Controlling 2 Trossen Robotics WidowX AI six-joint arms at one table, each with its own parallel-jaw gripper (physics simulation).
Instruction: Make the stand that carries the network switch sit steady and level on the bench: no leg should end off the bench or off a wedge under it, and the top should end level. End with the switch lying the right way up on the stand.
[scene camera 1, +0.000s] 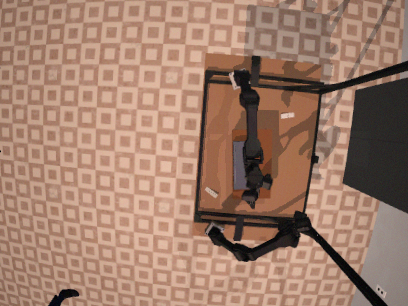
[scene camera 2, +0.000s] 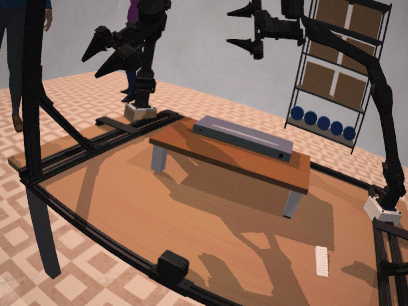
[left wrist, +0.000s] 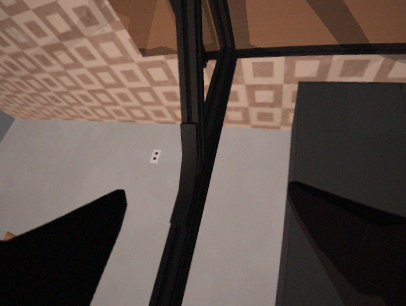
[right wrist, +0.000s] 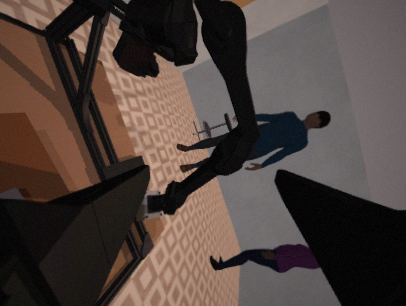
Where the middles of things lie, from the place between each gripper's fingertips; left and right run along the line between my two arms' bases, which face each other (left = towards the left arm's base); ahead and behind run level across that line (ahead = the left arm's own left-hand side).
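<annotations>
The grey network switch (scene camera 2: 229, 132) is 40 mm ahead of my right hand, 110 mm to the right of it and 310 mm below it. The brown stand (scene camera 2: 294, 175), again counted from my right hand, is 20 mm behind, 120 mm to the right and 370 mm below.
From my left hand, the brown stand is 30 cm ahead, 29 cm to the right and 23 cm below. The grey network switch is 36 cm ahead of my left hand and 28 cm to the right of it, and it is 17 cm below that hand.
</annotations>
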